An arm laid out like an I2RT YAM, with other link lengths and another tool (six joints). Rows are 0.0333 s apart.
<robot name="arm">
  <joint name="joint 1" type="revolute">
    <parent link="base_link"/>
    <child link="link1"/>
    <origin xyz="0 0 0.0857"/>
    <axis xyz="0 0 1"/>
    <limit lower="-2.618" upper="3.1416"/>
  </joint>
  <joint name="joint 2" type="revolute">
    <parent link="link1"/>
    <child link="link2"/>
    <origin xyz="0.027 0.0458 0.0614"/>
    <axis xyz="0 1 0"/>
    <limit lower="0" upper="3.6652"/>
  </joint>
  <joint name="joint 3" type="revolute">
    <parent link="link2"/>
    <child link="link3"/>
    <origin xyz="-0.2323 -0.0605 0"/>
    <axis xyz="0 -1 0"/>
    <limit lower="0" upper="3.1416"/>
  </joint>
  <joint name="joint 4" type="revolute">
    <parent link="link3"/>
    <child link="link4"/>
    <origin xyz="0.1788 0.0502 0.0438"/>
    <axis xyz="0 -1 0"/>
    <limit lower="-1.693" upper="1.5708"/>
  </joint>
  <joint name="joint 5" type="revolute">
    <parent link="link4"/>
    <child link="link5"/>
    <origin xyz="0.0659 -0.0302 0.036"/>
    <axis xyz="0 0 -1"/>
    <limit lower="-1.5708" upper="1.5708"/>
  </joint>
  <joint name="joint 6" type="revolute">
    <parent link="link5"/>
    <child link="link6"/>
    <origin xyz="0.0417 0 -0.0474"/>
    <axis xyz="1 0 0"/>
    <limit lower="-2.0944" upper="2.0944"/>
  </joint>
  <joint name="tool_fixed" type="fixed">
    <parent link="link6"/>
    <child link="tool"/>
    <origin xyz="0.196 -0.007 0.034" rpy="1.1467 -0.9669 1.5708"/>
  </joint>
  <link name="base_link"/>
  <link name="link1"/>
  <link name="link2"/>
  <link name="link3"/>
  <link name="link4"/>
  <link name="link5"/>
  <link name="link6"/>
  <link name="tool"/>
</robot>
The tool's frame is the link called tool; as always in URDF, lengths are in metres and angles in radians.
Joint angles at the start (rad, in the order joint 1, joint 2, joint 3, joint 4, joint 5, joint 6): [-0.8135, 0.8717, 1.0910, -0.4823, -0.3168, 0.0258]
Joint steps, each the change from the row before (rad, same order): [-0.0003, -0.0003, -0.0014, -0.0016, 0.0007, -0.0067]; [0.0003, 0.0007, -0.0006, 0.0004, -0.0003, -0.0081]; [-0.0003, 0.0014, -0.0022, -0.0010, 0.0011, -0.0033]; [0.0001, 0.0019, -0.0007, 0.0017, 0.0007, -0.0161]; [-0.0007, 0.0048, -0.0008, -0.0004, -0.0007, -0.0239]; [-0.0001, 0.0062, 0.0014, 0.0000, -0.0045, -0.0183]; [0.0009, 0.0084, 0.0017, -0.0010, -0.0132, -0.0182]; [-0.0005, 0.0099, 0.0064, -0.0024, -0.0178, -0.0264]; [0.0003, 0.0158, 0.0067, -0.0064, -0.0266, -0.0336]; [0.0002, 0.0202, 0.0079, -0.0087, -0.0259, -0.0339]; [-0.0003, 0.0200, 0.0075, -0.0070, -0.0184, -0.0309]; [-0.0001, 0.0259, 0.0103, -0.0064, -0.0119, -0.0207]
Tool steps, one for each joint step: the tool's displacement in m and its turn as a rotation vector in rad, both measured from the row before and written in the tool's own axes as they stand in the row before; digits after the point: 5 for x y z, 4 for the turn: [-0.00084, -0.00046, -0.00006, 0.0006, -0.0001, -0.0064]; [-0.00001, -0.00052, 0.00006, 0.0010, 0.0029, -0.0074]; [-0.00155, -0.00071, 0.00041, 0.0013, -0.0033, -0.0034]; [0.00001, -0.00048, 0.00039, 0.0000, 0.0056, -0.0149]; [-0.00102, -0.00154, 0.00079, 0.0033, 0.0048, -0.0218]; [0.00008, -0.00190, 0.00074, 0.0063, 0.0060, -0.0157]; [0.00088, -0.00415, 0.00039, 0.0156, 0.0092, -0.0134]; [0.00257, -0.00395, 0.00017, 0.0169, 0.0161, -0.0194]; [0.00209, -0.00735, 0.00034, 0.0298, 0.0177, -0.0229]; [0.00098, -0.00793, 0.00112, 0.0323, 0.0139, -0.0222]; [-0.00001, -0.00620, 0.00183, 0.0254, 0.0096, -0.0209]; [-0.00160, -0.00513, 0.00355, 0.0226, -0.0001, -0.0127]
